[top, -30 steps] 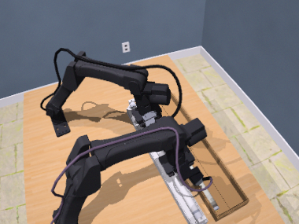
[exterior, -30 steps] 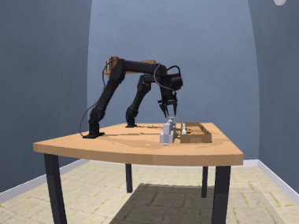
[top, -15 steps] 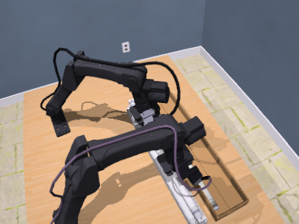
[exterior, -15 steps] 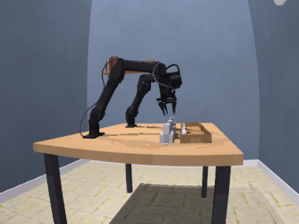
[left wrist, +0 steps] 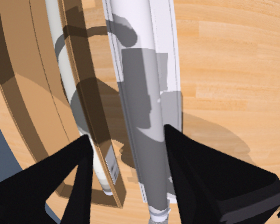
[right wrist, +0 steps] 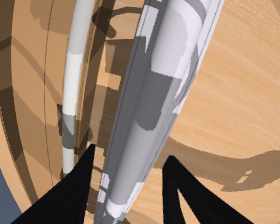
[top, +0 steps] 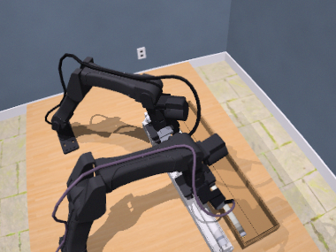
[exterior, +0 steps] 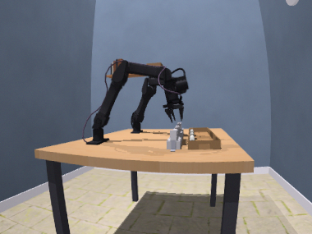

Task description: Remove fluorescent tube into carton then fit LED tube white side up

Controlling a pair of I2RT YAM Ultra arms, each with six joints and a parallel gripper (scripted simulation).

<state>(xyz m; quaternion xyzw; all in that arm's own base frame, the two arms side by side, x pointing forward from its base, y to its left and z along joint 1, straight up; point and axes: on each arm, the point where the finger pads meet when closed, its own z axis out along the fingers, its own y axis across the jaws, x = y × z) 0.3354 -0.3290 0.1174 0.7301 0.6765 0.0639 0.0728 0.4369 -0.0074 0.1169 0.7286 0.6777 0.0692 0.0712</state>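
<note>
Now: left hand 110 mm to the left of the LED tube, 50 mm above it and 10 mm short of it. The rest, counted from my left hand: light fixture 110 mm to the right, 60 mm below, 10 mm ahead; old fluorescent tube 100 mm below, 100 mm ahead, 90 mm to the right; brown carton 150 mm ahead, 100 mm below, 80 mm to the right.
Now: right hand 120 mm to the right of the LED tube, 50 mm above it and 20 mm past it. The rest, counted from my right hand: light fixture 120 mm to the left, 60 mm below, 20 mm behind; then old fluorescent tube 140 mm to the left, 100 mm below, 60 mm ahead; then lampholder 180 mm to the right, 50 mm below, 20 mm ahead.
</note>
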